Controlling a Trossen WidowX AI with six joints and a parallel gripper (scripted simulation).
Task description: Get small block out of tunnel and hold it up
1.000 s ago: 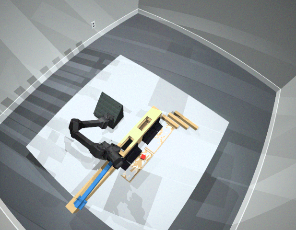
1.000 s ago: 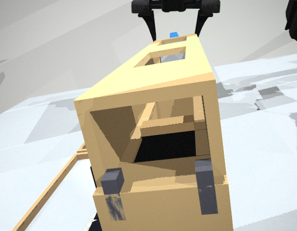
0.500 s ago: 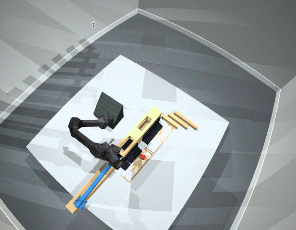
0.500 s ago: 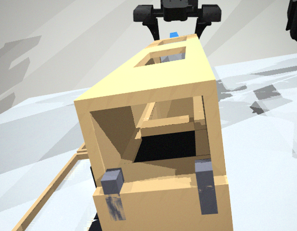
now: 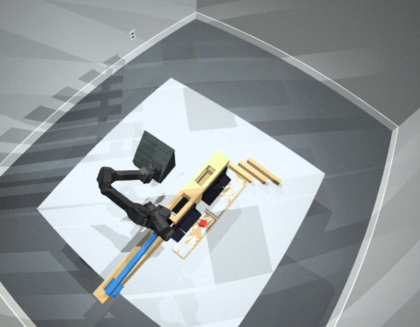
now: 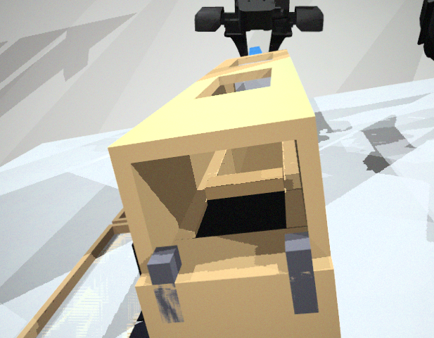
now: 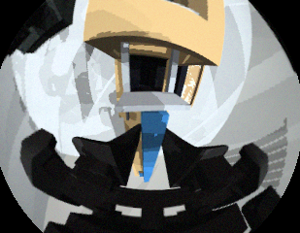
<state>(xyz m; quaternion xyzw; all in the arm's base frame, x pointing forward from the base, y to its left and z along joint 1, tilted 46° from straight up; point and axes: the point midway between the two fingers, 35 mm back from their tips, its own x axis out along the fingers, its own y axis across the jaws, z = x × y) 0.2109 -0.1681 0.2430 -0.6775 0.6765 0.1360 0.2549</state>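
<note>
Right now my gripper tip is 18 cm to the right of the small red block, 16 cm short of it and 10 cm above it. From my gripper tip the other things lie so: tan covered tunnel 6 cm to the left, 5 cm below, 3 cm ahead; thin tan frame 24 cm to the left, 20 cm ahead, 13 cm below.
</note>
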